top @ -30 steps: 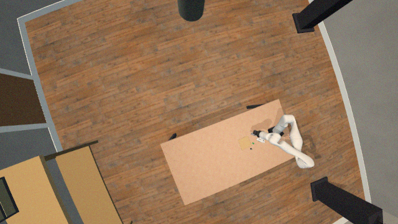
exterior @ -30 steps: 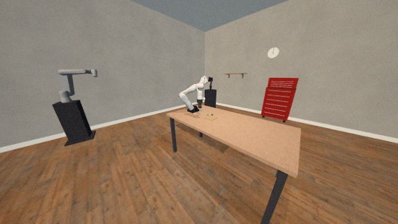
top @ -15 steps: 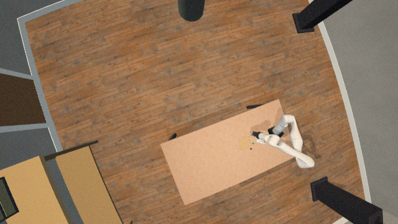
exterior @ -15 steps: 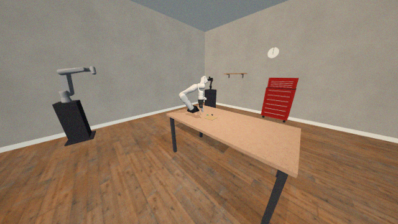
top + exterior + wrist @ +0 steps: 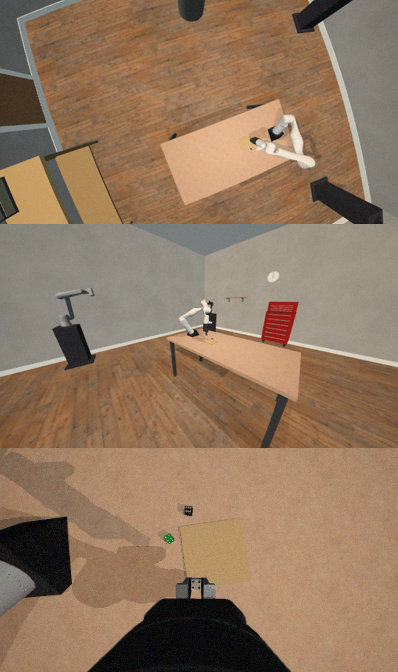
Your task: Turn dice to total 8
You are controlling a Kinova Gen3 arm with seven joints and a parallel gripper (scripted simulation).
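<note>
Now: the black die 150 mm to the left of my hand, 110 mm below it and 20 mm behind it. From my hand the other things lie so: green die: 110 mm below, 80 mm to the left, 70 mm behind; tan mat: 110 mm below, 50 mm to the left, 40 mm ahead; white die: 10 mm below.
</note>
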